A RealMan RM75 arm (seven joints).
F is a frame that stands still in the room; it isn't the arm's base.
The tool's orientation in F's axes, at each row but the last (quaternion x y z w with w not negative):
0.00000, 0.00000, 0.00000, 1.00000
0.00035, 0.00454, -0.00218, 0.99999
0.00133, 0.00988, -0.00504, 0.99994
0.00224, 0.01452, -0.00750, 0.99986
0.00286, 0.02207, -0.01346, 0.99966
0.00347, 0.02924, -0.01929, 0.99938
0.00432, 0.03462, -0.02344, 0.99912
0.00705, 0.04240, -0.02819, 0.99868
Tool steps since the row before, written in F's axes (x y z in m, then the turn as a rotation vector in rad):
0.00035, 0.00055, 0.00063, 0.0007, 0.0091, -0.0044
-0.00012, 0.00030, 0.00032, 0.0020, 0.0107, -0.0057
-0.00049, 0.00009, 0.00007, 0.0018, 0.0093, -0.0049
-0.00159, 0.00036, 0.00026, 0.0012, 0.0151, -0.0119
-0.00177, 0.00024, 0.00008, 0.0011, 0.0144, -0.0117
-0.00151, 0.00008, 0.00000, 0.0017, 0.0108, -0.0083
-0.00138, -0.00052, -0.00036, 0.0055, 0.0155, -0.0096
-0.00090, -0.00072, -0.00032, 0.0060, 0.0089, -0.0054
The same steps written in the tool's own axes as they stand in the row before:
0.00035, 0.00055, 0.00063, 0.0007, 0.0091, -0.0044
-0.00012, 0.00030, 0.00032, 0.0020, 0.0107, -0.0057
-0.00049, 0.00009, 0.00006, 0.0018, 0.0093, -0.0049
-0.00160, 0.00034, 0.00021, 0.0013, 0.0151, -0.0119
-0.00178, 0.00019, 0.00000, 0.0012, 0.0144, -0.0117
-0.00151, 0.00002, -0.00009, 0.0018, 0.0108, -0.0083
-0.00133, -0.00059, -0.00045, 0.0054, 0.0157, -0.0094
-0.00083, -0.00077, -0.00038, 0.0059, 0.0092, -0.0050

